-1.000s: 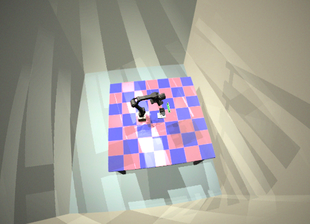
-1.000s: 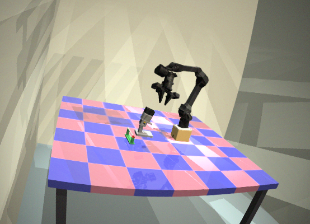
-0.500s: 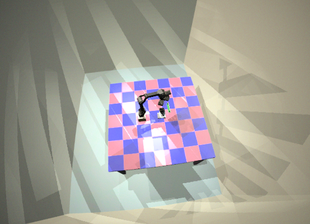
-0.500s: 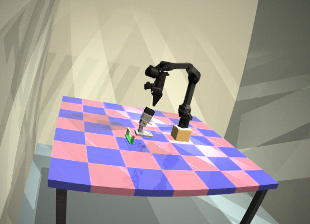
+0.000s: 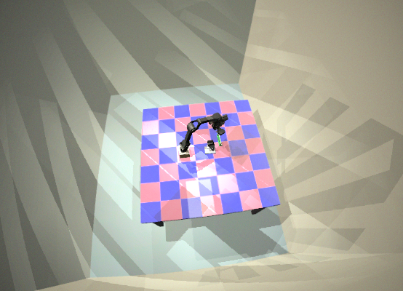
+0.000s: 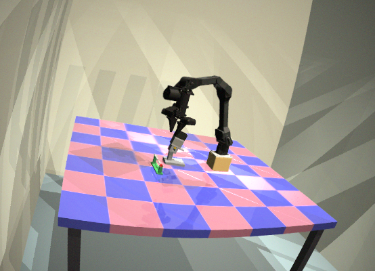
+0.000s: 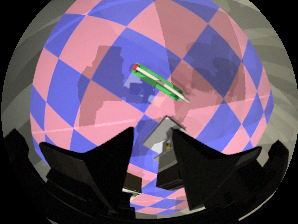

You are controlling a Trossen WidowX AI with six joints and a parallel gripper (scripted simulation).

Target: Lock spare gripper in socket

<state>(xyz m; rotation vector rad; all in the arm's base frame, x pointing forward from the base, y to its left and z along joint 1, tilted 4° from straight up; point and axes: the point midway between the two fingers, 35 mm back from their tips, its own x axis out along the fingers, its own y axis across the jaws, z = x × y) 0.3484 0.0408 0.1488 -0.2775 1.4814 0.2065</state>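
My gripper tip is now 5 cm short of the green bar-shaped piece and 17 cm above it. From my gripper tip the other things lie so: spare gripper 8 cm behind, 9 cm to the right, 7 cm below; grey mount 8 cm behind, 9 cm to the right, 14 cm below.
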